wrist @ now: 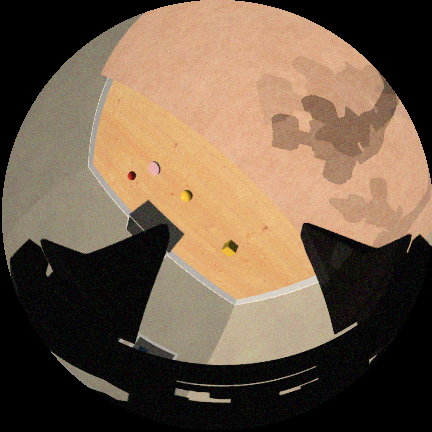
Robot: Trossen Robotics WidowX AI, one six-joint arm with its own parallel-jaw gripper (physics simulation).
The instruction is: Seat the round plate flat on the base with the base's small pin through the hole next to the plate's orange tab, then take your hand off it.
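Places are measured from the arm's base along level axes (x left, y back, z up), in centimetres.
Pixels of known places: gripper, fingertip midpoint: (237, 230).
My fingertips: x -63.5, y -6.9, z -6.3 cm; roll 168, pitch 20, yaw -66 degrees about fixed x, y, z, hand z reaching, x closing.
Note:
Behind a point stands the place of what it marks.
My gripper (237, 230) @[y -6.9, x -63.5, z -6.3 cm] is open, with its two black fingers wide apart at the lower left and lower right of the wrist view and nothing between them. The round plate with an orange tab and the base with a small pin cannot be made out in this view. A small pale pink disc (154, 168) shows at the left on a wood-grained surface (220, 200), well beyond the fingertips; no orange tab or hole can be seen on it.
Beyond the fingers are a red ball (131, 175), a yellow ball (186, 195), a yellow block (230, 248) and a dark grey box (149, 215) at the wooden surface's pale edge, partly behind the left finger. A pinkish surface (200, 75) @[y 11.8, x -52.9, z -27.4 cm] with brown patches fills the upper right.

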